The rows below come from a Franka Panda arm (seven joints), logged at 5 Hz.
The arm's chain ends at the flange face. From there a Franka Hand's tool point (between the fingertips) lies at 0.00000 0.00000 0.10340 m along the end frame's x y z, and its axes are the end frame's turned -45 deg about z.
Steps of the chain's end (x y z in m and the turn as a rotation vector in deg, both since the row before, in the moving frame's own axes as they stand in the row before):
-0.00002, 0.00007, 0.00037, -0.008, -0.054, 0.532
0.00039, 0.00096, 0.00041, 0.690, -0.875, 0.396
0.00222, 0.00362, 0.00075, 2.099, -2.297, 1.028
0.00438, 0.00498, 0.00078, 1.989, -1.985, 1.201
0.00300, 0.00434, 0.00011, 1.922, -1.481, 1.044
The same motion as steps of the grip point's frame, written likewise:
-0.00014, -0.00002, 0.00037, 0.033, -0.044, 0.532
-0.00063, -0.00104, 0.00039, 1.107, -0.131, 0.396
-0.00119, -0.00148, 0.00060, 3.108, -0.140, 1.028
-0.00037, 0.00155, 0.00066, 2.810, 0.003, 1.201
-0.00035, 0.00085, 0.00002, 2.406, 0.312, 1.044

